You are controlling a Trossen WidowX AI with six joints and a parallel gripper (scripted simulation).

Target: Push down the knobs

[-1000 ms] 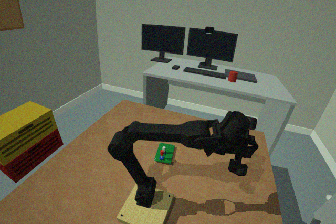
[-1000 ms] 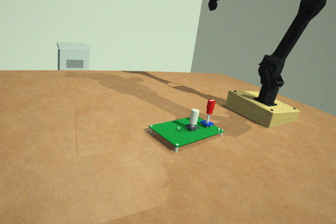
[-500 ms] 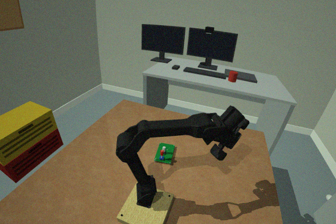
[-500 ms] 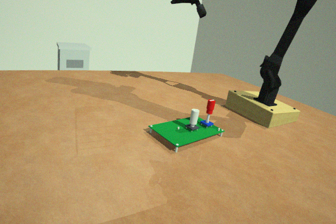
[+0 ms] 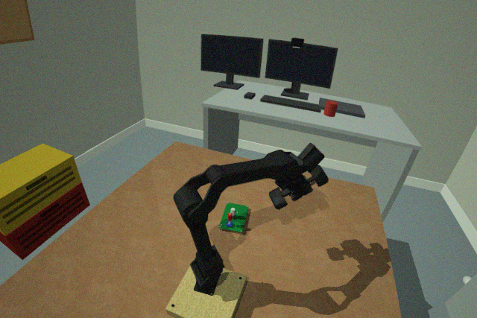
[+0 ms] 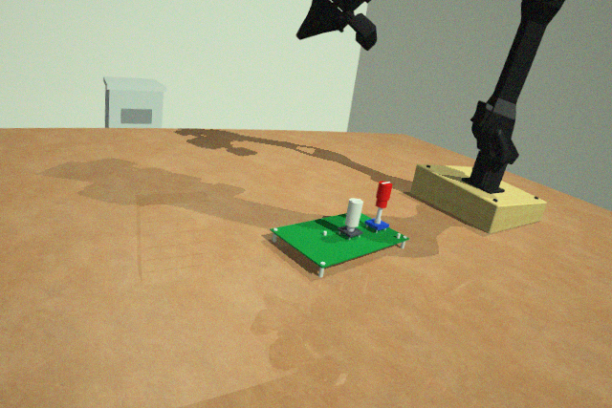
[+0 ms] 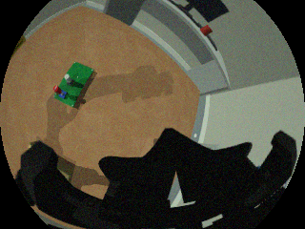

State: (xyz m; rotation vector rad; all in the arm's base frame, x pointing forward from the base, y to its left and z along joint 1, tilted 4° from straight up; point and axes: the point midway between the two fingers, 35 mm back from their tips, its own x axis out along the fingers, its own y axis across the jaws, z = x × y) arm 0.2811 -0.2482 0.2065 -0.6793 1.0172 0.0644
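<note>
Right now the red knob is 25 cm to the left of my gripper tip and 19 cm below it. The rest, counted from my gripper tip: white knob (25 cm to the left, 21 cm below, 5 cm ahead).
</note>
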